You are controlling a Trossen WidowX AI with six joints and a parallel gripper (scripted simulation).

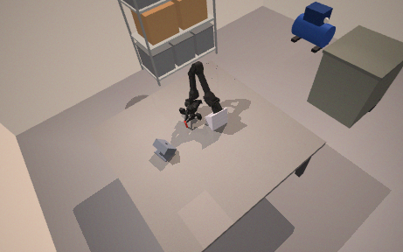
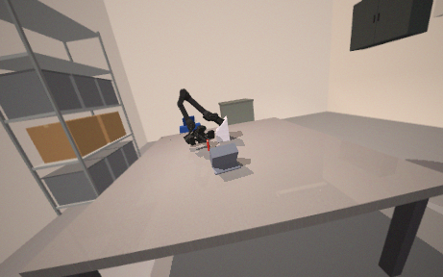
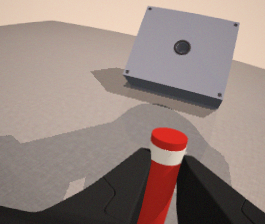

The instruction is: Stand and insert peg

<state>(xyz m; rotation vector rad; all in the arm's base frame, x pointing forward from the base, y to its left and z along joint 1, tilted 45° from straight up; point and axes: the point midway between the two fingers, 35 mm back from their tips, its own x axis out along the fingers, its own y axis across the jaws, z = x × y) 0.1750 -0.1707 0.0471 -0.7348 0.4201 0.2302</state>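
Now: gripper tip 10 mm above the red peg. From my gripper tip the other things lie so: grey sloped panel (250 mm ahead, 60 mm to the left, 10 mm below).
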